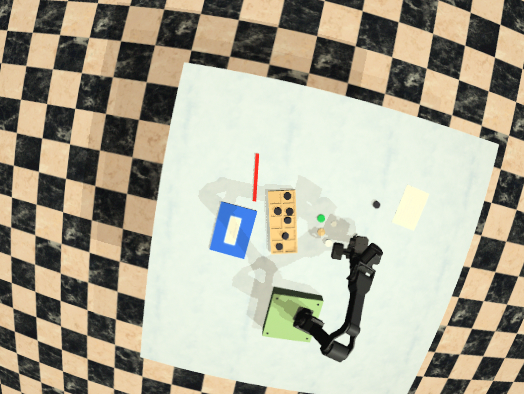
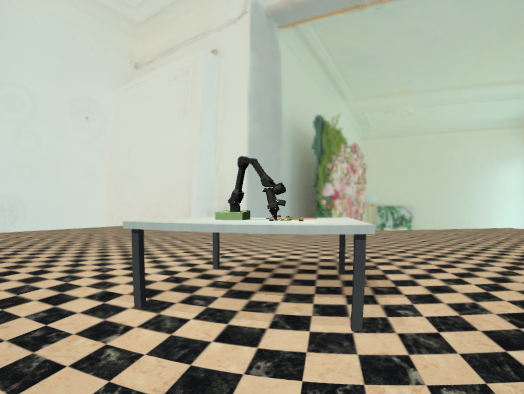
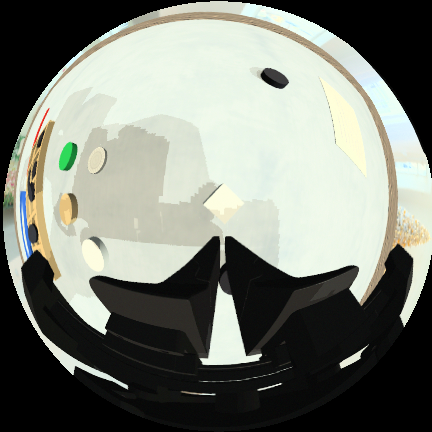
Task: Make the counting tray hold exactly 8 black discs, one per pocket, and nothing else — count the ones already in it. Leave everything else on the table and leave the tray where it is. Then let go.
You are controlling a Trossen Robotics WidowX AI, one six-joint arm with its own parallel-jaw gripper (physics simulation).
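Observation:
The tan counting tray [image 1: 273, 194] [image 3: 47, 225] holds several black discs, such as one [image 1: 287, 195] at its far end. One loose black disc [image 1: 376, 204] [image 3: 274, 77] lies on the table to the right, near the cream card. My gripper [image 1: 356, 246] [image 2: 274, 216] [image 3: 221, 241] is down at the table right of the tray, its fingers closed almost together.
A green disc [image 1: 321, 218] [image 3: 67, 156], a tan disc [image 1: 321, 231] [image 3: 68, 208] and two cream discs [image 1: 334, 223] [image 3: 96, 160] [image 1: 328, 242] [image 3: 92, 254] lie between tray and gripper. A cream cube [image 3: 223, 203] sits just ahead of the fingers. There are also a cream card [image 1: 410, 207] [image 3: 348, 125], a blue card [image 1: 219, 231], a red stick [image 1: 256, 177] and the green arm base [image 1: 284, 313].

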